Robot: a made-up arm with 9 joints. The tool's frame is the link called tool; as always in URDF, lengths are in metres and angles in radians.
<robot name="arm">
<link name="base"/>
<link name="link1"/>
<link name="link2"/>
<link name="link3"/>
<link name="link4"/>
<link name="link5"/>
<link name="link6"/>
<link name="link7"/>
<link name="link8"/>
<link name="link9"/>
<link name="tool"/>
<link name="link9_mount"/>
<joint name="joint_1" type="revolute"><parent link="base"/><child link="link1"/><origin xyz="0.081 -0.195 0.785" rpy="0 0 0"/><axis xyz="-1 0 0"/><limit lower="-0.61" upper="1.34"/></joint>
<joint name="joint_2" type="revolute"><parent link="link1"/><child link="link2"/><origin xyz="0.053 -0.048 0.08" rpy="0 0 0"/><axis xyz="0 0 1"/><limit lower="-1.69" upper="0.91"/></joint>
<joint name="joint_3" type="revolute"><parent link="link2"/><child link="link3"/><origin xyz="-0.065 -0.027 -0.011" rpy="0 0 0"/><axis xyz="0.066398 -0.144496 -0.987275"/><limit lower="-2.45" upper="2.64"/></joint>
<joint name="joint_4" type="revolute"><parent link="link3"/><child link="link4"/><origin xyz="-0.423 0.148 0.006" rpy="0 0 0"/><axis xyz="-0.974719 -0.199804 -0.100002"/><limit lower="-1.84" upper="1.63"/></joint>
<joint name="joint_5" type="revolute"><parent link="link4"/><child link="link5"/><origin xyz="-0.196 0.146 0.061" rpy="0 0 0"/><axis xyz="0.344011 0.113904 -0.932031"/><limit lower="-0.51" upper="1.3"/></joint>
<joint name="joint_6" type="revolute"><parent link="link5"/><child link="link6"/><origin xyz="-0.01 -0.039 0.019" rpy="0 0 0"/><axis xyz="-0.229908 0.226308 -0.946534"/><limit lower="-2.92" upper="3.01"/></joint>
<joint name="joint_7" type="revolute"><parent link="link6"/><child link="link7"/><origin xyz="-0.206 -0.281 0.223" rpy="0 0 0"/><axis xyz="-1 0 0"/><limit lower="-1.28" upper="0.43"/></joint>
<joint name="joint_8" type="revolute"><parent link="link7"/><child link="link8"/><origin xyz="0.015 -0.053 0.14" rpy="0 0 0"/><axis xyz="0.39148 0.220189 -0.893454"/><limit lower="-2.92" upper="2.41"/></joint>
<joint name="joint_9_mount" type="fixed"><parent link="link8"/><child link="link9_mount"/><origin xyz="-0.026 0.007 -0.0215" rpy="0 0 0"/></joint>
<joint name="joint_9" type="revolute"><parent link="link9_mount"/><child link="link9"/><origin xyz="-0.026 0.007 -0.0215" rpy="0 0 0"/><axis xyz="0 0 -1"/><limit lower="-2.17" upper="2.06"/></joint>
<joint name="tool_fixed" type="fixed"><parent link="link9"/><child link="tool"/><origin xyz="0.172 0.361 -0.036" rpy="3.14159 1.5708 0"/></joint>
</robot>
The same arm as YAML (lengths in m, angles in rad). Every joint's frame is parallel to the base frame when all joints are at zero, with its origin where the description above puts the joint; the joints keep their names.
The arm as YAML. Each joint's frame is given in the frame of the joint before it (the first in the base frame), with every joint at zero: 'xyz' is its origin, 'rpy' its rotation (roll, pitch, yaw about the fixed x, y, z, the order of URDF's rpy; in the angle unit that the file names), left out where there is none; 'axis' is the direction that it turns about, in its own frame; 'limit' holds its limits. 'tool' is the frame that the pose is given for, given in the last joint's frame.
units:
  length: m
  angle: rad
joints:
  - name: joint_1
    type: revolute
    origin:
      xyz: [0.081, -0.195, 0.785]
    axis: [-1.0, 0.0, 0.0]
    limit:
      lower: -0.61
      upper: 1.34
  - name: joint_2
    type: revolute
    origin:
      xyz: [0.053, -0.048, 0.08]
    axis: [0.0, 0.0, 1.0]
    limit:
      lower: -1.69
      upper: 0.91
  - name: joint_3
    type: revolute
    origin:
      xyz: [-0.065, -0.027, -0.011]
    axis: [0.066398, -0.144496, -0.987275]
    limit:
      lower: -2.45
      upper: 2.64
  - name: joint_4
    type: revolute
    origin:
      xyz: [-0.423, 0.148, 0.006]
    axis: [-0.974719, -0.199804, -0.100002]
    limit:
      lower: -1.84
      upper: 1.63
  - name: joint_5
    type: revolute
    origin:
      xyz: [-0.196, 0.146, 0.061]
    axis: [0.344011, 0.113904, -0.932031]
    limit:
      lower: -0.51
      upper: 1.3
  - name: joint_6
    type: revolute
    origin:
      xyz: [-0.01, -0.039, 0.019]
    axis: [-0.229908, 0.226308, -0.946534]
    limit:
      lower: -2.92
      upper: 3.01
  - name: joint_7
    type: revolute
    origin:
      xyz: [-0.206, -0.281, 0.223]
    axis: [-1.0, 0.0, 0.0]
    limit:
      lower: -1.28
      upper: 0.43
  - name: joint_8
    type: revolute
    origin:
      xyz: [0.015, -0.053, 0.14]
    axis: [0.39148, 0.220189, -0.893454]
    limit:
      lower: -2.92
      upper: 2.41
  - name: joint_9
    type: revolute
    origin:
      xyz: [-0.052, 0.014, -0.043]
    axis: [0.0, 0.0, -1.0]
    limit:
      lower: -2.17
      upper: 2.06
tool:
  origin:
    xyz: [0.172, 0.361, -0.036]
    rpy: [3.1416, 1.5708, 0.0]

